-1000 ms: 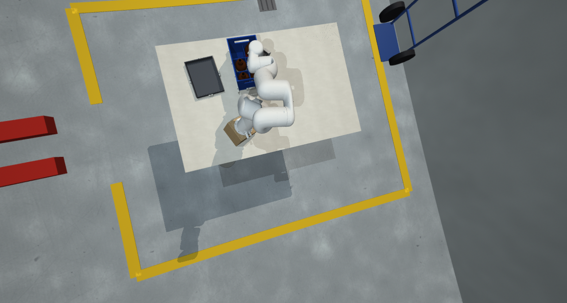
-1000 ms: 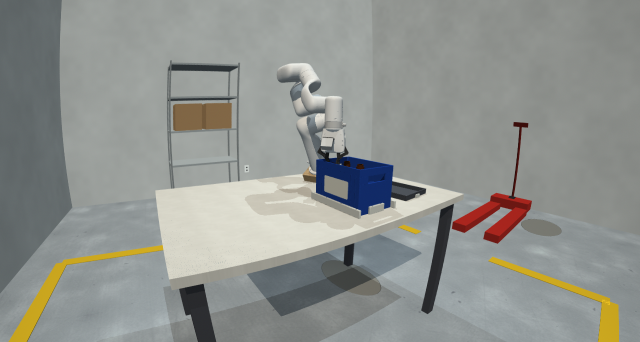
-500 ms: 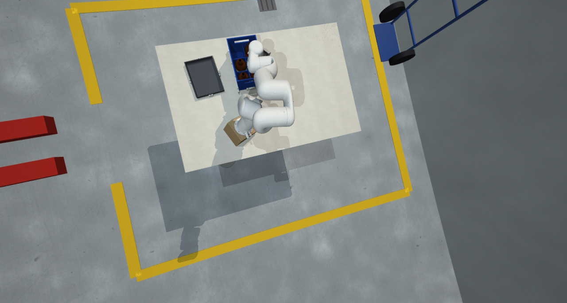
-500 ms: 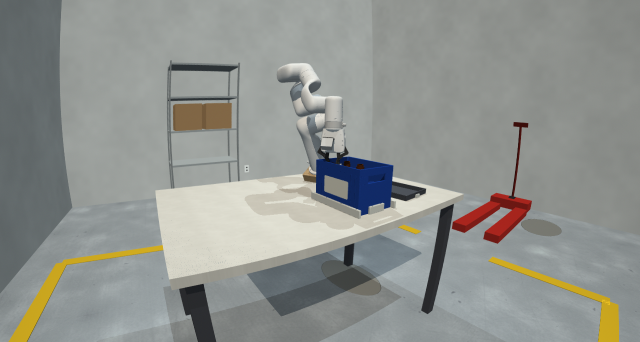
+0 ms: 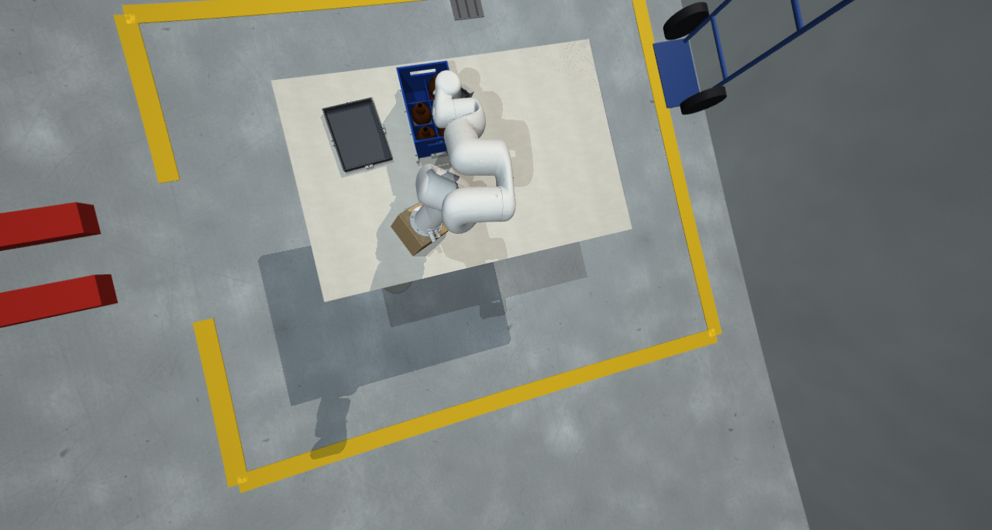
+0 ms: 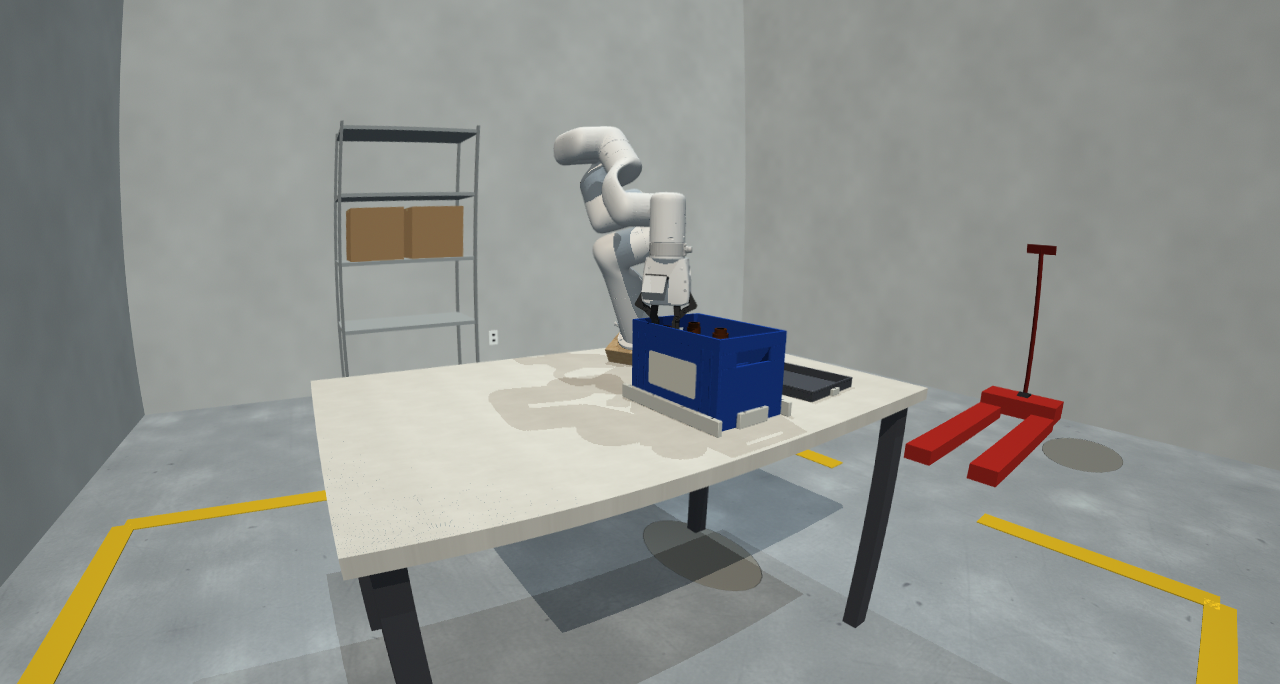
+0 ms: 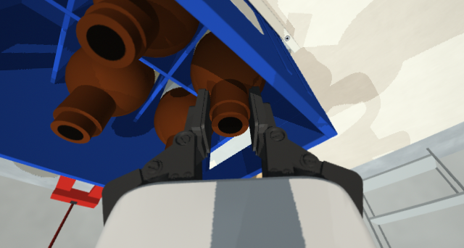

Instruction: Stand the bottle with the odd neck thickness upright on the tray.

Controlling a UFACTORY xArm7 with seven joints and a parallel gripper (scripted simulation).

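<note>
The blue crate is 90 mm ahead of my hand, 30 mm to the left of it and 70 mm below it. Also, from my hand: dark grey tray (130 mm ahead, 320 mm to the left, 150 mm below).
</note>
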